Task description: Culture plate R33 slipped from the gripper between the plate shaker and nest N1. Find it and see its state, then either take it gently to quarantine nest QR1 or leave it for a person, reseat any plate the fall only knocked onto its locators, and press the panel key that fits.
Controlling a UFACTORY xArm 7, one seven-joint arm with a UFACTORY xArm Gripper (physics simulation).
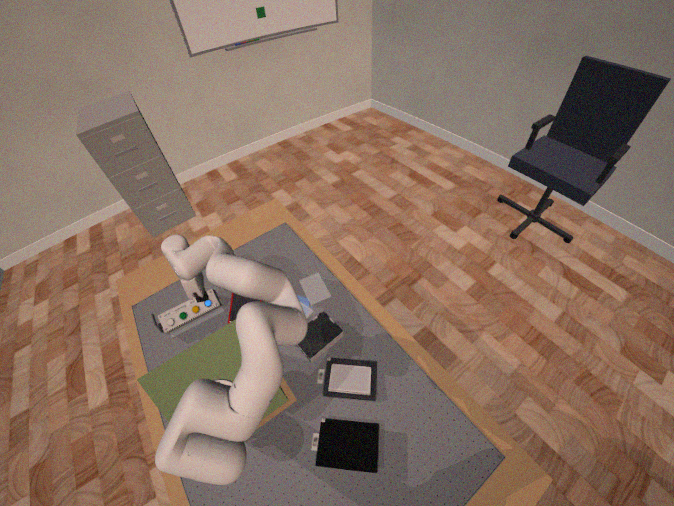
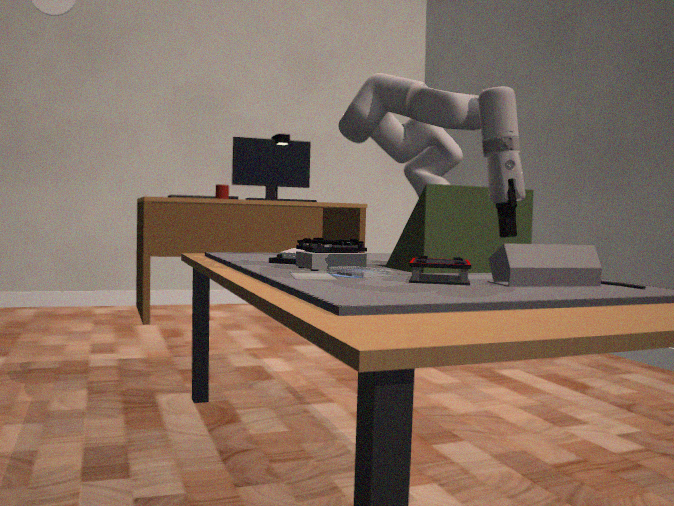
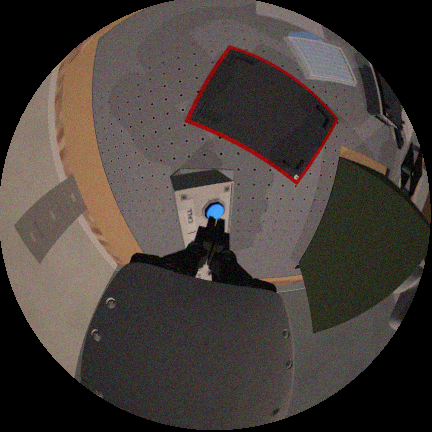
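Pixels of known places: gripper, fingertip midpoint: (image 1: 204, 299) (image 2: 508, 236) (image 3: 212, 228); arm's base, origin of the base link: (image 2: 455, 236) (image 3: 366, 248).
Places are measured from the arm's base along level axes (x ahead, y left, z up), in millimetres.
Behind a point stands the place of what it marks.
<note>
My gripper (image 1: 201, 297) @(x 85, y 355, z 12 mm) (image 2: 507, 235) @(x 85, y 355, z 12 mm) (image 3: 212, 228) @(x 85, y 355, z 12 mm) is shut and empty, pointing down a little above the key panel (image 1: 190, 317) @(x 4, y 350, z -31 mm) (image 2: 549, 264) @(x 31, y 424, z -40 mm) (image 3: 200, 196) @(x 108, y 371, z -14 mm). Its fingertips overlap the near edge of the lit blue key (image 1: 207, 303) @(x 83, y 356, z -17 mm) (image 3: 215, 210) @(x 87, y 356, z -18 mm), beside the word CALL. An amber key (image 1: 195, 309) @(x 35, y 358, z -15 mm) and a green key (image 1: 183, 315) @(x -12, y 361, z -15 mm) show further along. The red-edged nest (image 2: 439, 263) @(x 240, y 346, z -44 mm) (image 3: 260, 107) @(x 207, y 301, z -44 mm) holds no plate. A clear, bluish gridded plate (image 3: 325, 60) lies beyond it, with blue at its far edge; its label cannot be read. A pale flat square (image 1: 315, 288) @(x 461, y 203, z -82 mm) (image 2: 313, 276) @(x 477, y 266, z -76 mm) lies nearby.
A dark-topped box (image 1: 320, 336) @(x 357, y 1, z -29 mm) (image 2: 331, 260) @(x 370, y 68, z -59 mm) stands past the clear plate. A black nest (image 1: 347, 445) @(x 238, y -307, z -29 mm) and a dark-framed nest with a white plate (image 1: 350, 378) @(x 357, y -163, z -51 mm) stand further along. A large green block (image 1: 190, 362) @(x -8, y 99, z 100 mm) (image 2: 473, 234) @(x 26, y 127, z 10 mm) (image 3: 370, 240) @(x 82, y 128, z 41 mm) rises beside the panel and red-edged nest.
</note>
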